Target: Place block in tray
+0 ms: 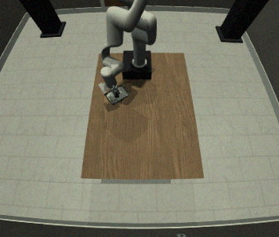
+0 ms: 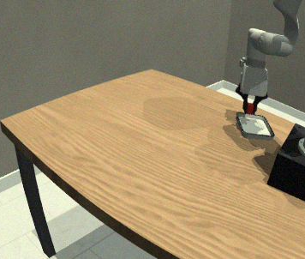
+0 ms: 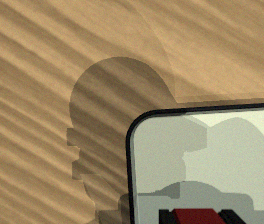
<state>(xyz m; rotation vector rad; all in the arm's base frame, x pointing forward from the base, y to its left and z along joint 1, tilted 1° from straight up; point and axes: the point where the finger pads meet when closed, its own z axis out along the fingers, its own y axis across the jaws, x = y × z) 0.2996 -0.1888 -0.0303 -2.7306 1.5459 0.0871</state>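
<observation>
The white tray lies 60 mm below my hand and 30 mm behind it. From my hand the other things lie so: small red block (10 mm below).
</observation>
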